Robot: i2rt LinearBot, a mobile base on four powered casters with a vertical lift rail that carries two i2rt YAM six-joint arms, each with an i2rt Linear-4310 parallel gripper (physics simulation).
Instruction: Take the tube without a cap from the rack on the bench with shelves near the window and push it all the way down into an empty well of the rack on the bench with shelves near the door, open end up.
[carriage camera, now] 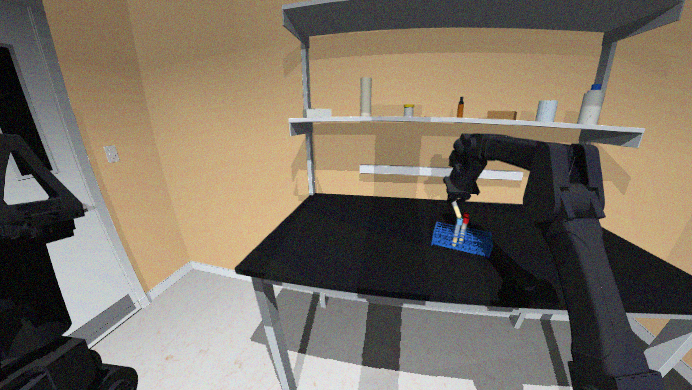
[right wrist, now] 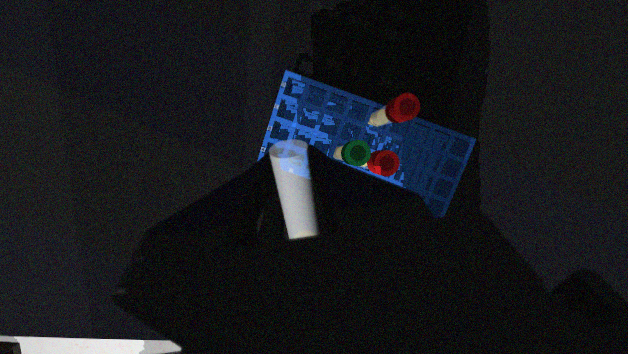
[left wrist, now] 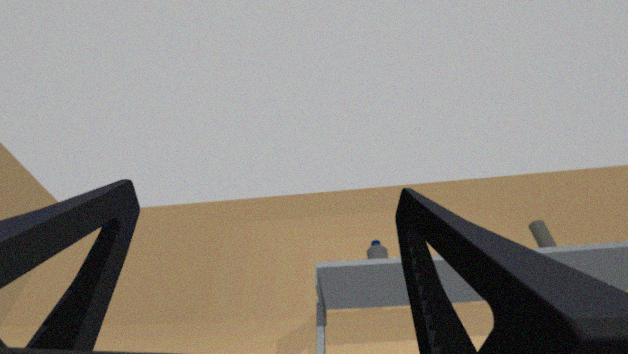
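Observation:
The uncapped tube (carriage camera: 457, 210) (right wrist: 295, 192), clear with cream contents at its lower end, is held by my right gripper (carriage camera: 456, 199) (right wrist: 293, 157). It is tilted, open end up, over the blue rack (carriage camera: 477, 245) (right wrist: 457, 172) on the black bench. Whether its lower end touches the rack or a capped tube cannot be told. The rack holds two red-capped tubes, a green-capped tube (right wrist: 356, 153) and a light-blue-capped tube (carriage camera: 459, 221). Many wells show empty in the right wrist view; the dark fingers hide part of the rack. My left gripper (left wrist: 269, 198) is open and empty, away from the bench.
The black bench top (carriage camera: 350, 240) carries the rack. The shelf (carriage camera: 340, 120) above holds a tall cylinder (carriage camera: 366, 97), a small brown bottle (carriage camera: 460, 108) and a blue-capped bottle (carriage camera: 591, 107). A higher shelf (carriage camera: 475, 17) overhangs it. A door (carriage camera: 92, 240) stands at the left.

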